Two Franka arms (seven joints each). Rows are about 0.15 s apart.
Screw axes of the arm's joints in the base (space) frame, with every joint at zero. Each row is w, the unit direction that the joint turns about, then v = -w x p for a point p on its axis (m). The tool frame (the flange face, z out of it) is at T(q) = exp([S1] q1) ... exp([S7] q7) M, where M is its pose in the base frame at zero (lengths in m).
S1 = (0, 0, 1, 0, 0, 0)
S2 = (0, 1, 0, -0.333, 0, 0)
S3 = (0, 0, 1, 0, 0, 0)
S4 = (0, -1, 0, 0.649, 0, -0.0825)
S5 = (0, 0, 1, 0, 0, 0)
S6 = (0, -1, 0, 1.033, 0, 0)
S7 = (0, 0, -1, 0, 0.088, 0)
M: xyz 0.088 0 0.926 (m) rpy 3.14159 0 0 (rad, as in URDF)
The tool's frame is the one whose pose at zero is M.
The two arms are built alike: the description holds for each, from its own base.
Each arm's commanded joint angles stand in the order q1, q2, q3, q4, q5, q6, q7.
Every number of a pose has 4 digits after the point.
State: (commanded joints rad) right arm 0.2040 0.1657 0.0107 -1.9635 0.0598 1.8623 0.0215; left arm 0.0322 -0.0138 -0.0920 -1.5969 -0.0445 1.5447 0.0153
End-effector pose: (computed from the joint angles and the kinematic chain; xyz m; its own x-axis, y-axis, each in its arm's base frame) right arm 0.5458 0.1236 0.3713 0.9495 0.1678 -0.2653 0.1612 -0.9858 -0.0468; left arm 0.5457 -0.0379 0.6176 0.9964 -0.0761 -0.0378 -0.0744 -0.9963 0.0438
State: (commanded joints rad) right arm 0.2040 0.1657 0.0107 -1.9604 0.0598 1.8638 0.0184; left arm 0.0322 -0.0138 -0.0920 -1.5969 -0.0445 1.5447 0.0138
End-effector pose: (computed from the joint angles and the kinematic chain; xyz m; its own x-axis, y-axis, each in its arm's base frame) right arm 0.5468 0.1238 0.3727 0.9501 0.1711 -0.2607 0.1643 -0.9853 -0.0478; left arm 0.5457 -0.0379 0.6176 0.9965 -0.0746 -0.0378 -0.0729 -0.9964 0.0437
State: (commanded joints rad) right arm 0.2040 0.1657 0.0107 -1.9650 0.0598 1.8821 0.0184; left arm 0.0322 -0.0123 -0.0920 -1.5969 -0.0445 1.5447 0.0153
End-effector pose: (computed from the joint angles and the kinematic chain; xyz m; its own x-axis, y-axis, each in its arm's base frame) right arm 0.5479 0.1239 0.3718 0.9537 0.1707 -0.2475 0.1640 -0.9853 -0.0479; left arm 0.5461 -0.0379 0.6168 0.9963 -0.0761 -0.0392 -0.0743 -0.9963 0.0440
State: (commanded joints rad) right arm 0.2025 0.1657 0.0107 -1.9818 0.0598 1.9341 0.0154; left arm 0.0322 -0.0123 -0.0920 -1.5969 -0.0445 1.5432 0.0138
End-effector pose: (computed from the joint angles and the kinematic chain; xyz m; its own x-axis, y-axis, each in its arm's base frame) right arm 0.5502 0.1232 0.3677 0.9619 0.1710 -0.2131 0.1644 -0.9852 -0.0486; left arm 0.5459 -0.0379 0.6167 0.9964 -0.0746 -0.0408 -0.0728 -0.9964 0.0439
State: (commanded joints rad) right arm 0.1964 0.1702 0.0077 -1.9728 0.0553 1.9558 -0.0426; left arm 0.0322 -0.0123 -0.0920 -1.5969 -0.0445 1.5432 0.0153
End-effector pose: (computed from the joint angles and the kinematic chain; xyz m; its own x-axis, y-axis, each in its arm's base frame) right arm 0.5564 0.1188 0.3705 0.9578 0.2206 -0.1844 0.2139 -0.9753 -0.0557; left arm 0.5459 -0.0379 0.6167 0.9963 -0.0761 -0.0407 -0.0743 -0.9963 0.0440
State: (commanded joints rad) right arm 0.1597 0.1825 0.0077 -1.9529 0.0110 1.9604 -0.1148; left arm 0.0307 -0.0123 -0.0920 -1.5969 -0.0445 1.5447 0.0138
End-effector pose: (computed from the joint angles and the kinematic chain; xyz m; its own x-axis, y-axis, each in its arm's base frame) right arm 0.5669 0.0964 0.3723 0.9468 0.2721 -0.1718 0.2709 -0.9621 -0.0306; left arm 0.5460 -0.0387 0.6168 0.9963 -0.0761 -0.0393 -0.0743 -0.9963 0.0439
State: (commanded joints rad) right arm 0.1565 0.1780 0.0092 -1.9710 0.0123 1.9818 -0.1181; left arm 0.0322 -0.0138 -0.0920 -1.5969 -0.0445 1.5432 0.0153
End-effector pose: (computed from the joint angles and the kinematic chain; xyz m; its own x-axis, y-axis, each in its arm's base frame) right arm 0.5648 0.0951 0.3685 0.9479 0.2732 -0.1639 0.2717 -0.9619 -0.0315; left arm 0.5455 -0.0379 0.6175 0.9963 -0.0761 -0.0393 -0.0744 -0.9963 0.0438
